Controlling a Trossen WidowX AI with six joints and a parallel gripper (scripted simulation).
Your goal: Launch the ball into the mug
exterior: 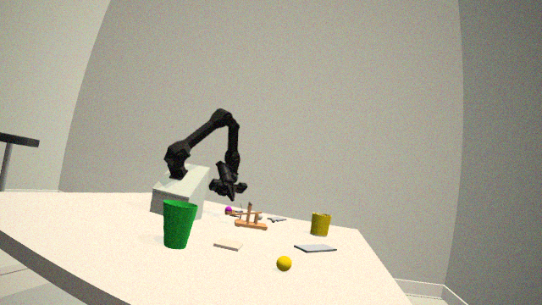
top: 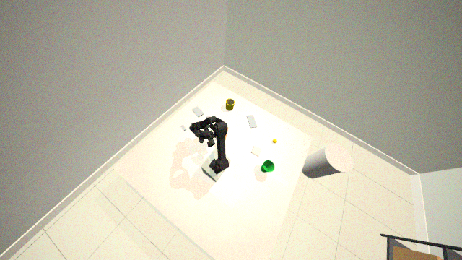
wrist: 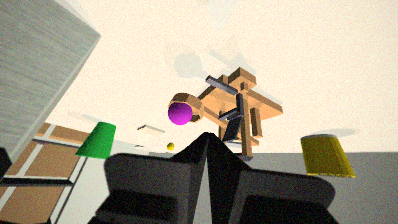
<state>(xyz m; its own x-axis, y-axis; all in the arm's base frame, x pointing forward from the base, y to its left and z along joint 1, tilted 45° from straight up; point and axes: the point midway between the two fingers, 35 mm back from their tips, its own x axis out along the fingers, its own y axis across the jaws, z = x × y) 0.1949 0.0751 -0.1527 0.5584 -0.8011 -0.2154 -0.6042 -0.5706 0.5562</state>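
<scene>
My gripper tip is 5 cm to the left of the purple ball and 4 cm above it. From my gripper tip the other things lie so: yellow mug: 40 cm ahead, 12 cm to the left, 7 cm below; then catapult: 6 cm ahead, 2 cm to the right, 5 cm below; then pale flat tile: 14 cm ahead, 36 cm to the right, 9 cm below.
</scene>
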